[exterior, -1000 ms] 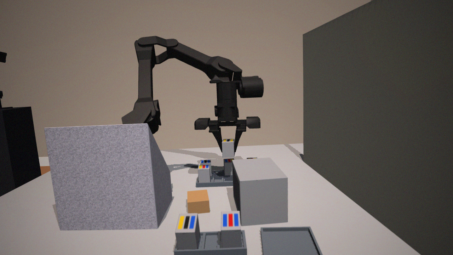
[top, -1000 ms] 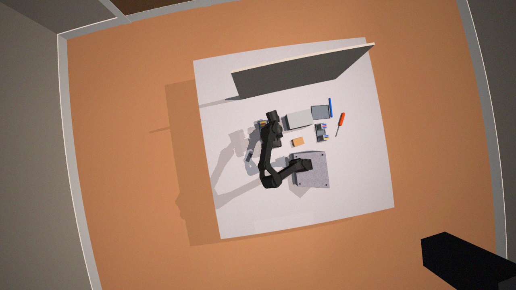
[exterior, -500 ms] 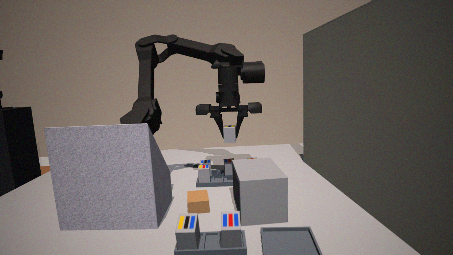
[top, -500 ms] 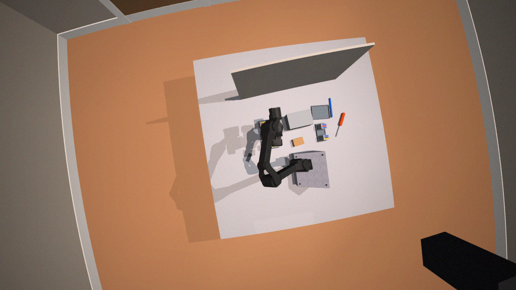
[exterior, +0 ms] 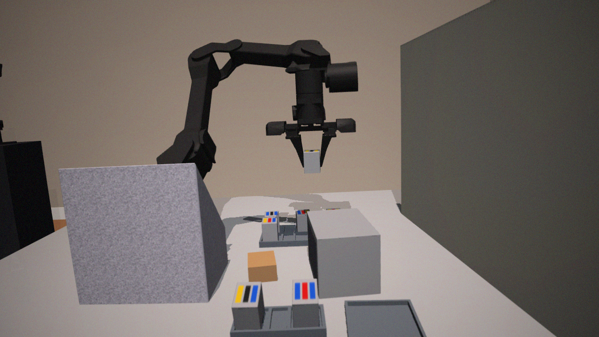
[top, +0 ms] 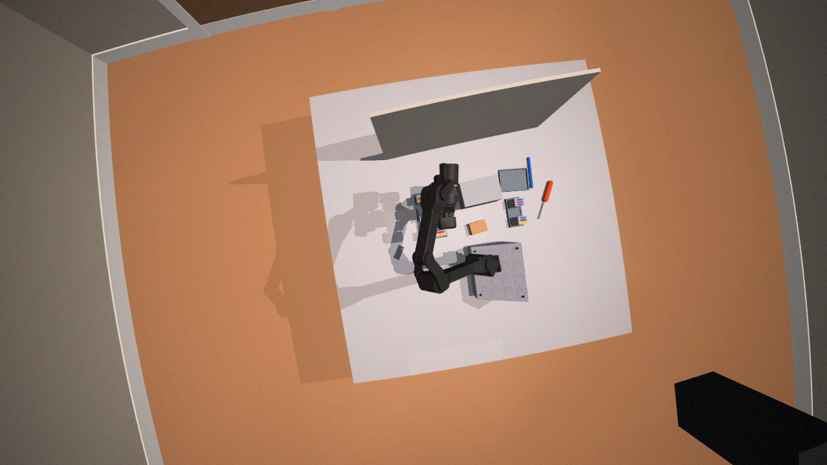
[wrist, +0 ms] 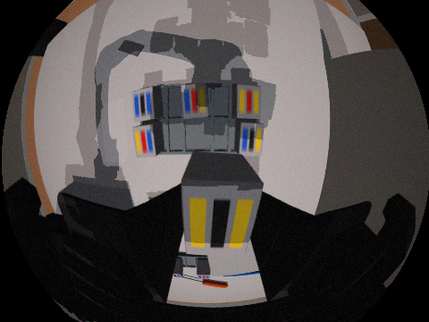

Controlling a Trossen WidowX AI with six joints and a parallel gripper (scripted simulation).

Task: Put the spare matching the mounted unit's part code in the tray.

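Now: the tray 350 mm to the right of my gripper tip, 170 mm below it and 60 mm ahead of it. The rest, counted from my gripper tip: orange box (160 mm below, 150 mm to the right, 110 mm behind); then dark flat piece (200 mm to the left, 170 mm below, 150 mm behind); then mounted unit (160 mm to the right, 120 mm below, 30 mm ahead).
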